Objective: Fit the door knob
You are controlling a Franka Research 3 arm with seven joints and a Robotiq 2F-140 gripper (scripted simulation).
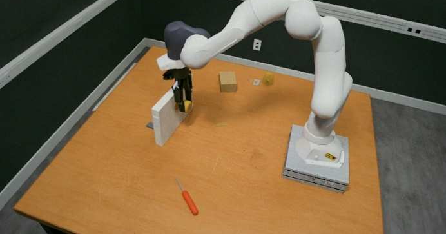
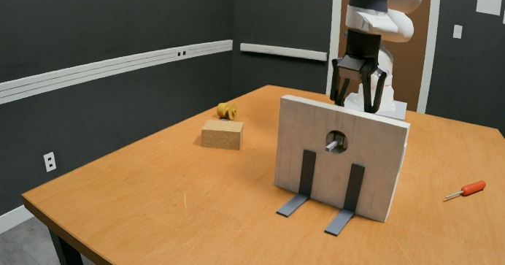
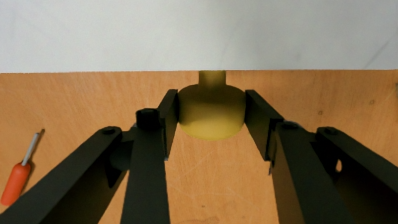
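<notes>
My gripper is now 6 cm short of the white wood panel, 1 cm to the left of it and 5 cm above it. Round my hand: cork block: 9 cm behind, 42 cm to the right, 15 cm below; orange-handled screwdriver: 14 cm behind, 35 cm to the left, 17 cm below.
</notes>
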